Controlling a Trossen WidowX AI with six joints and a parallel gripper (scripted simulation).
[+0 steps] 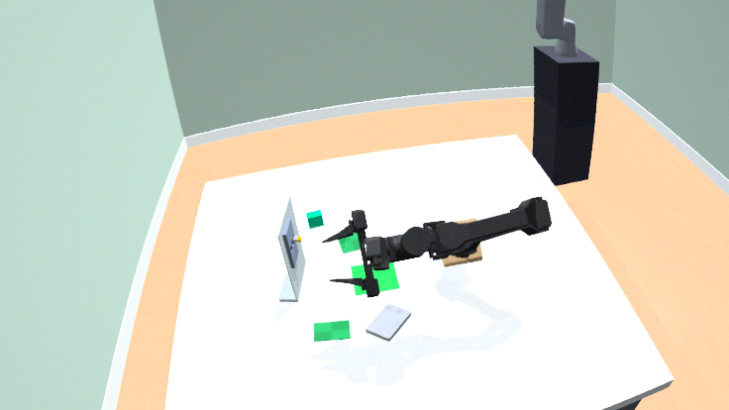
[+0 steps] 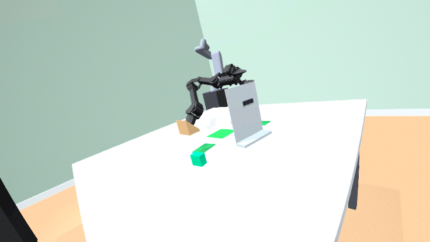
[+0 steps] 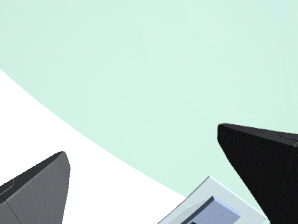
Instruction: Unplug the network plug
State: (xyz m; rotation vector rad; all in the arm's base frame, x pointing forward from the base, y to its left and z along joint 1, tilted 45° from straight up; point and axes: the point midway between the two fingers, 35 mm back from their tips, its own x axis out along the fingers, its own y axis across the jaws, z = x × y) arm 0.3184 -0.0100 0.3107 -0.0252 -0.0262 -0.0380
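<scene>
The yellow plug is 8 cm ahead of my gripper tip, 23 cm to the right of it and 10 cm below it. From my gripper tip the other things lie so: green marked square (12 cm behind, 20 cm to the right, 26 cm below); grey flat plate (12 cm behind, 1 cm to the right, 25 cm below); grey panel (10 cm ahead, 22 cm to the right, 16 cm below).
</scene>
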